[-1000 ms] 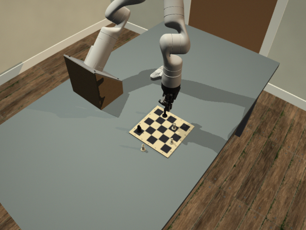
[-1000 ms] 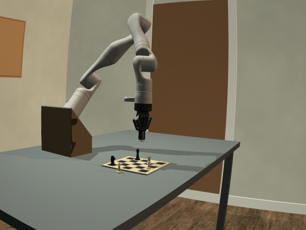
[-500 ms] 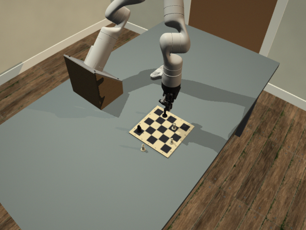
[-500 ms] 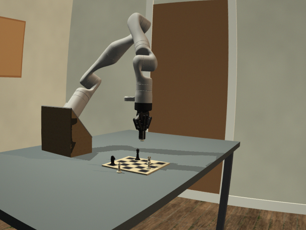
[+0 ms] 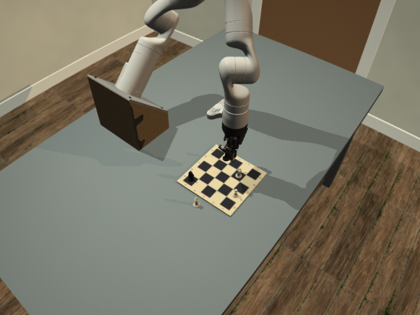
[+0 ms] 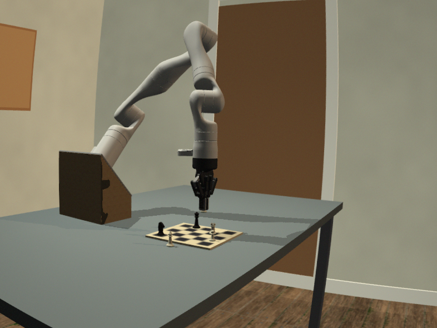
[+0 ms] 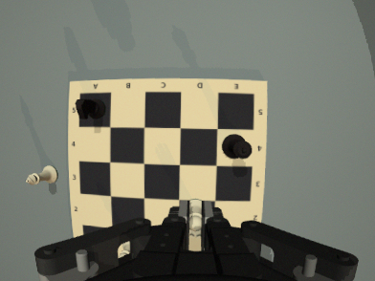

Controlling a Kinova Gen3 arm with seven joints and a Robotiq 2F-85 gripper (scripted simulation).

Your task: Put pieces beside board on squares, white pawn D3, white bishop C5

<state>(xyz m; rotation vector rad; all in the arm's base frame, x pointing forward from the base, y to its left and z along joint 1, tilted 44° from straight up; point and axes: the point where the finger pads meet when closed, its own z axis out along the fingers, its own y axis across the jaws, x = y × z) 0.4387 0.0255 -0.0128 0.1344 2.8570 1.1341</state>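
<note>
Right now the small chessboard is 10 mm behind my hand, 40 mm to the right of it and 90 mm below it. From my hand the other things lie so: black knight 90 mm behind, 110 mm to the right, 70 mm below.
</note>
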